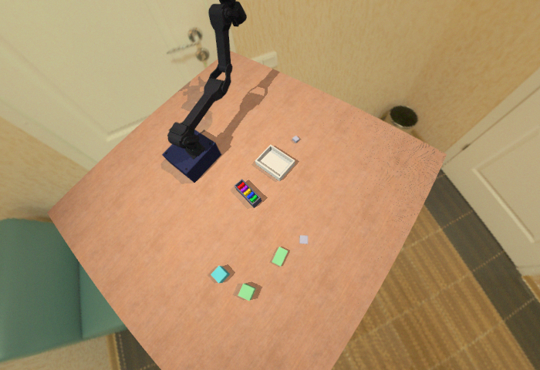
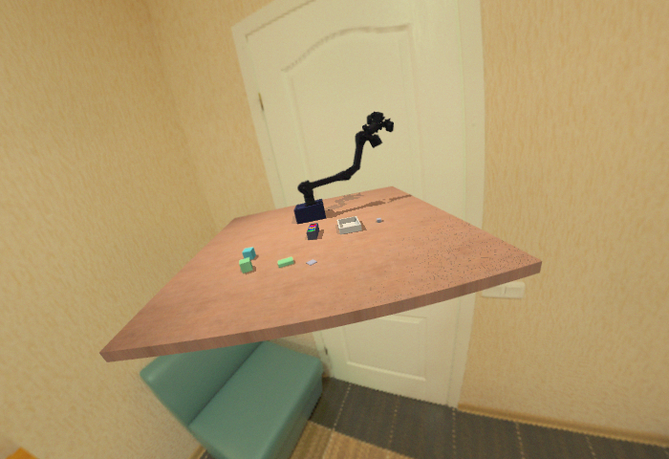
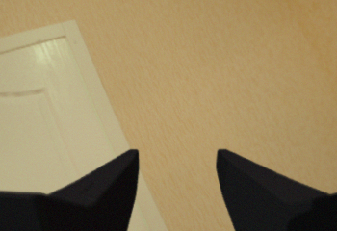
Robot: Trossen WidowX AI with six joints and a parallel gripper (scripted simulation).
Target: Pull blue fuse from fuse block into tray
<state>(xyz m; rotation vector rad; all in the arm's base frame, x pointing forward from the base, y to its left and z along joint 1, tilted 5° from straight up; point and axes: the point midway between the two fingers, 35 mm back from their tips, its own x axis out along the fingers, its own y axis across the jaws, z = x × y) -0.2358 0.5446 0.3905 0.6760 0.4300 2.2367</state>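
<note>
The blue fuse is 57 cm ahead of my gripper tip, 51 cm to the right of it and 48 cm below it. Also, from my gripper tip: red fuse: 52 cm ahead, 51 cm to the right, 48 cm below; then purple fuse: 53 cm ahead, 51 cm to the right, 48 cm below; then white tray: 53 cm ahead, 34 cm to the right, 50 cm below.
</note>
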